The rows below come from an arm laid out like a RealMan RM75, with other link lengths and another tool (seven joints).
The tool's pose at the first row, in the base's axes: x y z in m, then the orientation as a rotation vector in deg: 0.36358, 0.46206, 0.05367, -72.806, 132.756, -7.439
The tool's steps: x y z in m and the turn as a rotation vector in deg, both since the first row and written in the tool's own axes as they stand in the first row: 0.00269, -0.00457, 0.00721, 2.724, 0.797, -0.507; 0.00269, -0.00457, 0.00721, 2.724, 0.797, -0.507; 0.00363, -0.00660, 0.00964, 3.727, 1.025, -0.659; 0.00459, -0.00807, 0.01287, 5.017, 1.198, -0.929; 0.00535, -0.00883, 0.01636, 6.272, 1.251, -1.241; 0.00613, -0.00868, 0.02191, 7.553, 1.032, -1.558; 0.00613, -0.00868, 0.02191, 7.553, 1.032, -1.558
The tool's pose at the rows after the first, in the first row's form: 0.36921, 0.45837, 0.04777, -72.224, 132.148, -11.240; 0.36921, 0.45837, 0.04777, -72.224, 132.148, -11.240; 0.37147, 0.45682, 0.04592, -71.947, 131.874, -12.577; 0.37366, 0.45569, 0.04319, -71.646, 131.363, -14.233; 0.37551, 0.45516, 0.04009, -71.380, 130.730, -15.774; 0.37760, 0.45543, 0.03490, -71.046, 129.851, -17.148; 0.37760, 0.45543, 0.03490, -71.046, 129.851, -17.148
